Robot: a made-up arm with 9 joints. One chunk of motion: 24 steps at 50 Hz.
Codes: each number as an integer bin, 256 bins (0 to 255) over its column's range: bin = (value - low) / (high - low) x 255, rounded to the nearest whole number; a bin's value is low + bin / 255 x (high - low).
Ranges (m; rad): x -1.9..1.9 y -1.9..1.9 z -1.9..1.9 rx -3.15..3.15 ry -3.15..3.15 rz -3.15..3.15
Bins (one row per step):
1: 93 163 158 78 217 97
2: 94 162 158 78 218 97
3: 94 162 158 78 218 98
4: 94 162 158 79 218 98
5: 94 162 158 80 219 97
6: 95 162 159 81 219 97
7: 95 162 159 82 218 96
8: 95 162 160 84 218 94
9: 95 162 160 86 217 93
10: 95 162 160 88 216 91
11: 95 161 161 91 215 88
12: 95 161 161 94 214 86
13: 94 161 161 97 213 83
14: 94 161 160 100 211 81
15: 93 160 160 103 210 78
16: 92 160 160 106 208 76
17: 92 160 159 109 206 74
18: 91 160 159 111 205 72
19: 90 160 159 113 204 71
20: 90 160 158 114 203 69
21: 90 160 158 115 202 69
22: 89 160 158 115 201 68
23: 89 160 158 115 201 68
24: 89 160 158 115 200 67
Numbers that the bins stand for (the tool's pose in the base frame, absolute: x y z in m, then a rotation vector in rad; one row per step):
1: -0.5141 0.5290 0.4545 -1.2229 2.2112 -0.7535
2: -0.4992 0.5141 0.4545 -1.2229 2.2359 -0.7535
3: -0.4992 0.5141 0.4545 -1.2229 2.2359 -0.7288
4: -0.4992 0.5141 0.4545 -1.1982 2.2359 -0.7288
5: -0.4992 0.5141 0.4545 -1.1735 2.2606 -0.7535
6: -0.4843 0.5141 0.4694 -1.1488 2.2606 -0.7535
7: -0.4843 0.5141 0.4694 -1.1241 2.2359 -0.7782
8: -0.4843 0.5141 0.4843 -1.0747 2.2359 -0.8276
9: -0.4843 0.5141 0.4843 -1.0253 2.2112 -0.8524
10: -0.4843 0.5141 0.4843 -0.9759 2.1865 -0.9018
11: -0.4843 0.4992 0.4992 -0.9018 2.1618 -0.9759
12: -0.4843 0.4992 0.4992 -0.8276 2.1371 -1.0253
13: -0.4992 0.4992 0.4992 -0.7535 2.1124 -1.0994
14: -0.4992 0.4992 0.4843 -0.6794 2.0629 -1.1488
15: -0.5141 0.4843 0.4843 -0.6053 2.0382 -1.2229
16: -0.5290 0.4843 0.4843 -0.5312 1.9888 -1.2724
17: -0.5290 0.4843 0.4694 -0.4571 1.9394 -1.3218
18: -0.5439 0.4843 0.4694 -0.4076 1.9147 -1.3712
19: -0.5588 0.4843 0.4694 -0.3582 1.8900 -1.3959
20: -0.5588 0.4843 0.4545 -0.3335 1.8653 -1.4453
21: -0.5588 0.4843 0.4545 -0.3088 1.8406 -1.4453
22: -0.5737 0.4843 0.4545 -0.3088 1.8159 -1.4700
23: -0.5737 0.4843 0.4545 -0.3088 1.8159 -1.4700
24: -0.5737 0.4843 0.4545 -0.3088 1.7912 -1.4947

